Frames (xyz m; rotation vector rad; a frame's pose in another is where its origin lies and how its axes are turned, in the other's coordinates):
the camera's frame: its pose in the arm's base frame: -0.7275 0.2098 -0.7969 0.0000 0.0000 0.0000
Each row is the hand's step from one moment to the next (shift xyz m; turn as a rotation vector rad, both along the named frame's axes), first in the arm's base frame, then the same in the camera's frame.
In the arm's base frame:
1: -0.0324 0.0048 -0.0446 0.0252 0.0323 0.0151
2: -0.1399 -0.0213 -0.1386 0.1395 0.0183 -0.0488
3: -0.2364 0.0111 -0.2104 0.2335 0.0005 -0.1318
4: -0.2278 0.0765 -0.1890 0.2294 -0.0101 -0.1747
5: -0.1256 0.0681 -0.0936 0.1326 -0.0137 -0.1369
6: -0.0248 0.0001 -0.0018 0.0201 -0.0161 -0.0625
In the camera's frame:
1: -0.0324 0.0048 -0.0446 0.0252 0.0323 0.0151
2: -0.1399 -0.0213 -0.1386 0.1395 0.0183 -0.0488
3: -0.2364 0.0111 -0.2104 0.2335 0.0005 -0.1318
4: -0.2278 0.0765 -0.1890 0.2294 -0.0101 -0.1747
5: -0.1256 0.0681 -0.0936 0.1326 -0.0137 -0.1369
6: -0.0248 0.0001 -0.0018 0.0201 -0.0161 -0.0625

